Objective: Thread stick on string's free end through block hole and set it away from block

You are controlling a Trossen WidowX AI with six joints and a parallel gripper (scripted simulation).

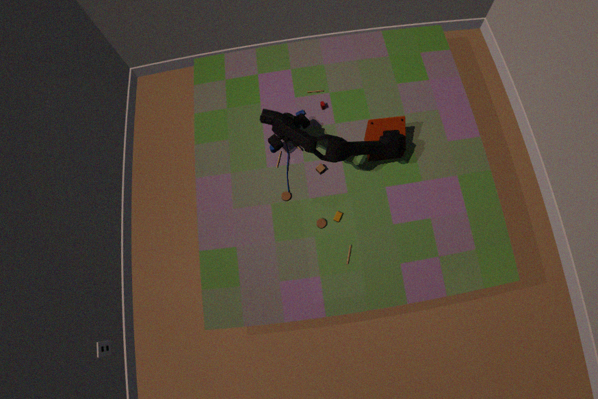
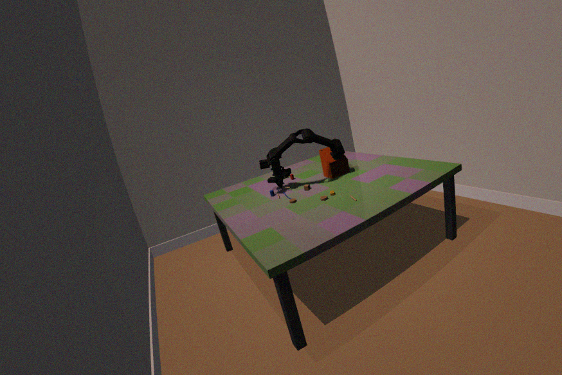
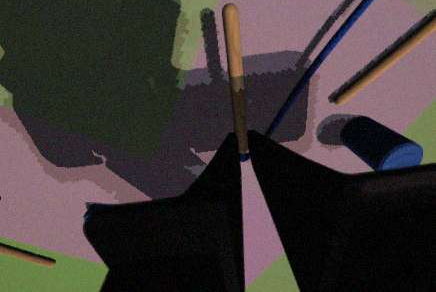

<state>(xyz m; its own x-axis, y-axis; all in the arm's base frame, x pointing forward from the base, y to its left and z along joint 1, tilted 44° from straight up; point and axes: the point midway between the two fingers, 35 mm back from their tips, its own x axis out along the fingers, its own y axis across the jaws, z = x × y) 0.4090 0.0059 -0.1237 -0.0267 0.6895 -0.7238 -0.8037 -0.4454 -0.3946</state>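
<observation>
Now: gripper tip 150 mm to the right of the wooden block and 120 mm past it. The rest, counted from my gripper tip: blue block 130 mm to the right, 50 mm behind, 10 mm below; thin wooden stick 10 mm to the left, 10 mm behind; blue cylinder 80 mm ahead, 40 mm to the left.
</observation>
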